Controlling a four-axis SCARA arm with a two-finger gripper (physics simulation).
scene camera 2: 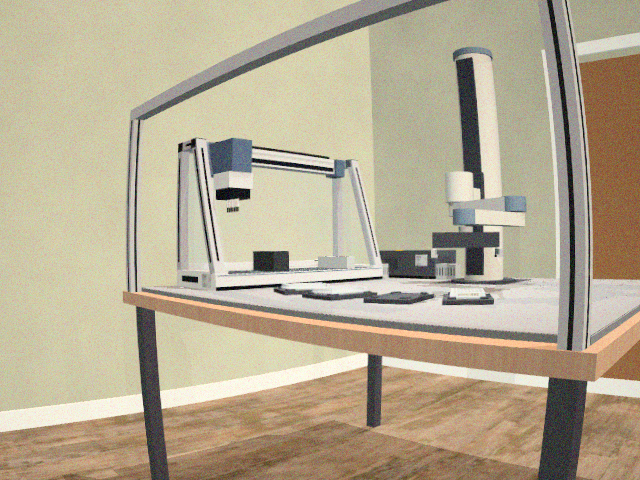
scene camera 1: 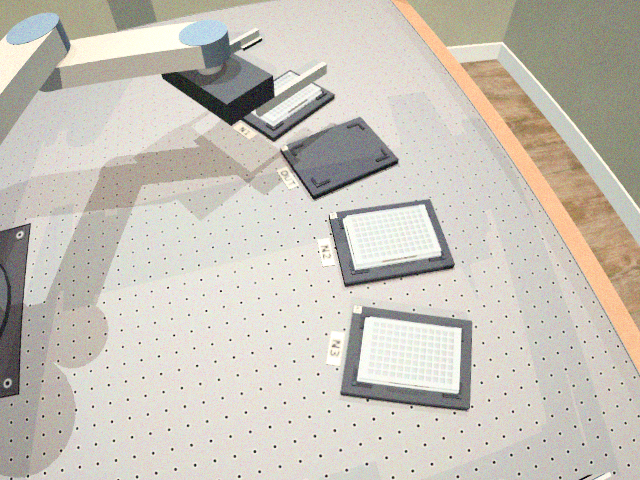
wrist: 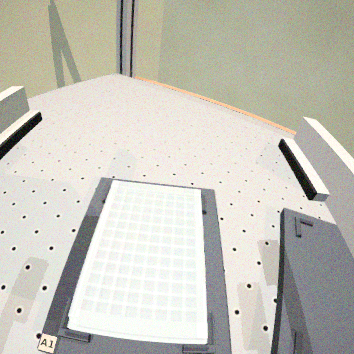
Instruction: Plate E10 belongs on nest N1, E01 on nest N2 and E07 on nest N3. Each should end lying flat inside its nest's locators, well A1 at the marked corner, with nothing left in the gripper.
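Places are measured from the arm's base along level axes (x back, y right, z up), in millimetres.
Where they show: gripper, fingertip midpoint: (scene camera 2: 467, 253) (scene camera 1: 289, 49) (wrist: 159, 110).
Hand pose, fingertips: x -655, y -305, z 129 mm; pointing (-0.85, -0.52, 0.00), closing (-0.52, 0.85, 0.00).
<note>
Things, the pixels of their centre, and the offset from my fingertips. "spot": a spot on its surface instead.
- nest N1, body centre: (wrist: 147, 253) (scene camera 1: 282, 101) (scene camera 2: 467, 297) dx +21, dy +12, dz -107 mm
- second white plate, body centre: (scene camera 1: 391, 235) (scene camera 2: 340, 290) dx -64, dy +356, dz -97 mm
- nest N2, body centre: (scene camera 1: 390, 239) (scene camera 2: 340, 294) dx -64, dy +356, dz -108 mm
- third plate, body centre: (scene camera 1: 411, 354) (scene camera 2: 305, 286) dx -26, dy +531, dz -97 mm
- nest N3, body centre: (scene camera 1: 409, 356) (scene camera 2: 305, 289) dx -26, dy +531, dz -108 mm
- dark OUT nest, body centre: (wrist: 340, 292) (scene camera 1: 339, 154) (scene camera 2: 400, 297) dx -40, dy +172, dz -108 mm
- black block, surface spot: (scene camera 2: 270, 260) spot: dx +90, dy +838, dz -29 mm
- dark box, surface spot: (scene camera 2: 403, 263) spot: dx +690, dy +712, dz -55 mm
- frame post, body centre: (scene camera 2: 571, 143) dx -369, dy -400, dz +161 mm
My gripper (scene camera 1: 291, 50) (scene camera 2: 465, 252) (wrist: 159, 110) is open and empty, above nest N1 (scene camera 1: 327, 95) (scene camera 2: 467, 301) (wrist: 217, 260), its fingers spread wide. A white plate (scene camera 1: 289, 108) (scene camera 2: 467, 293) (wrist: 145, 250) lies in N1; a finger partly hides it in scene camera 1. The A1 mark shows at N1's near left corner in the wrist view. A second white plate (scene camera 1: 392, 235) lies in nest N2 (scene camera 1: 403, 268), and a third plate (scene camera 1: 410, 353) lies in nest N3 (scene camera 1: 466, 361). No plate numbers or well A1 corners are legible.
The dark OUT nest (scene camera 1: 338, 155) (scene camera 2: 398, 298) (wrist: 320, 280) holds no plate and stands between N1 and N2. A gantry machine (scene camera 2: 294, 161) carries a black block (scene camera 2: 270, 260). A dark box (scene camera 2: 403, 263) stands left of the arm's column. A frame post (scene camera 2: 568, 206) rises at the table corner.
</note>
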